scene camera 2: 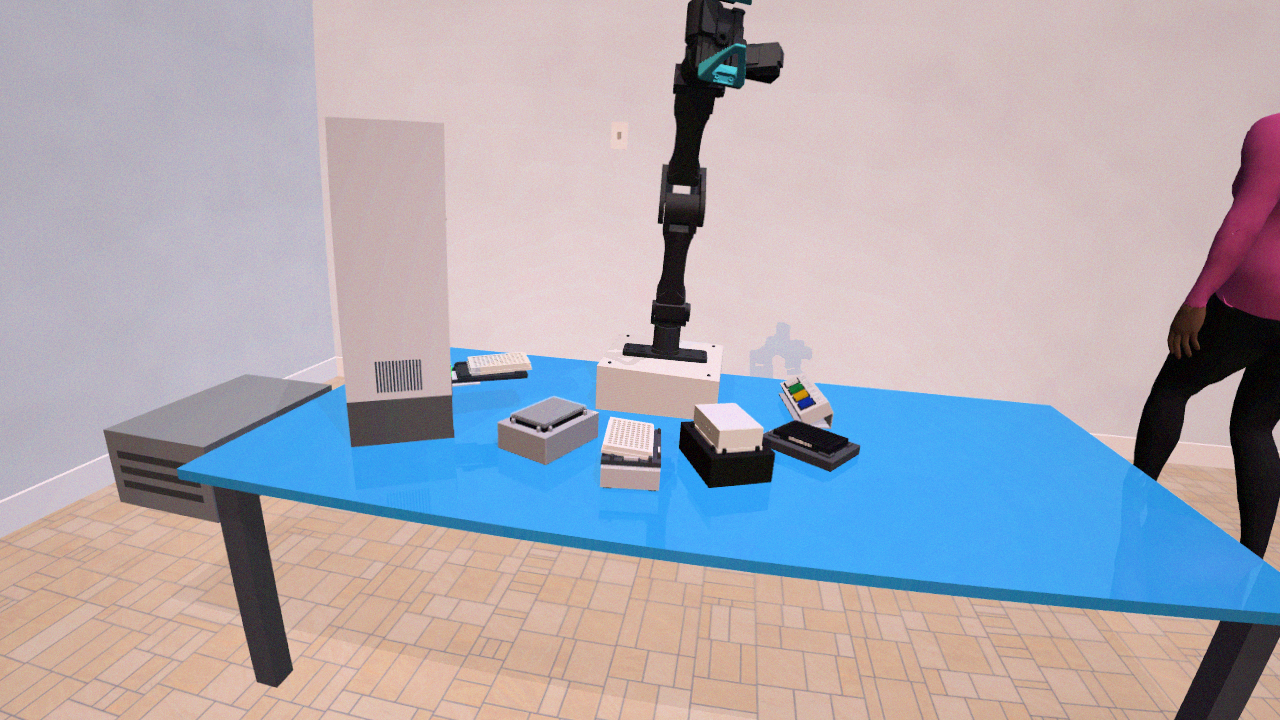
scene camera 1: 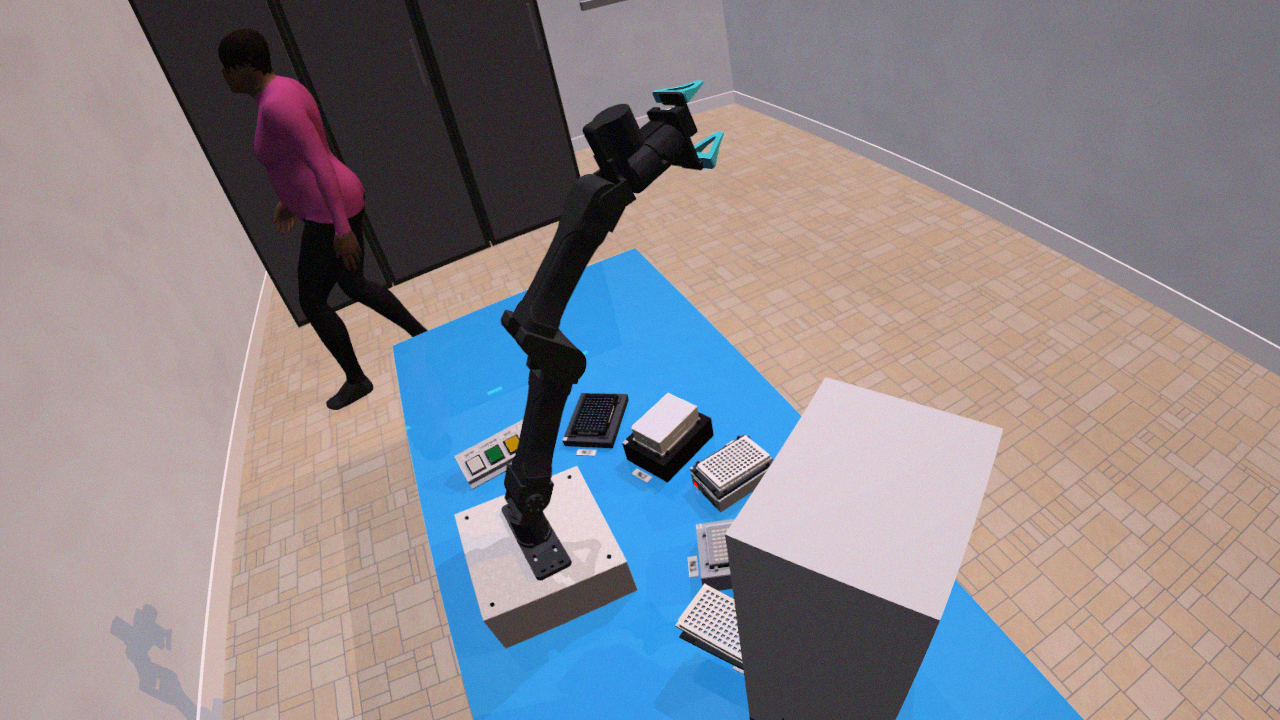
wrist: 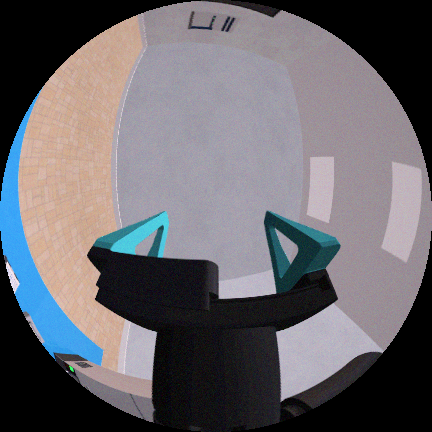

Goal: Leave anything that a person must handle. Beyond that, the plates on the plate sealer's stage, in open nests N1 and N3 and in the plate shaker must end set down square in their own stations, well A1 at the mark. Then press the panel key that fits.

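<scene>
My gripper (scene camera 1: pixel 712 109) (wrist: pixel 215 216) is open and empty, high above the table. A black plate or nest (scene camera 1: pixel 597 419) (scene camera 2: pixel 810 438) is low and flat. Beside it a smooth-topped white block (scene camera 1: pixel 664 420) (scene camera 2: pixel 728 425) sits on a black station. A white welled plate (scene camera 1: pixel 733 461) (scene camera 2: pixel 629 437) sits on a light station with a red light. A grey-framed station (scene camera 1: pixel 704 544) (scene camera 2: pixel 548 438) is partly hidden in scene camera 1. Another white welled plate (scene camera 1: pixel 711 617) (scene camera 2: pixel 498 361) sits askew on a black base. The key panel (scene camera 1: pixel 492 454) (scene camera 2: pixel 805 400) shows white, green, yellow and blue keys. Station names are unreadable.
A tall cabinet (scene camera 1: pixel 868 501) (scene camera 2: pixel 389 250) stands on the blue table (scene camera 1: pixel 501 358) (scene camera 2: pixel 939 501) and hides part of the stations. A person in pink (scene camera 1: pixel 299 152) (scene camera 2: pixel 1253 241) is beside the table end near dark wardrobes (scene camera 1: pixel 375 116). A grey floor unit (scene camera 2: pixel 196 429) stands beyond the table.
</scene>
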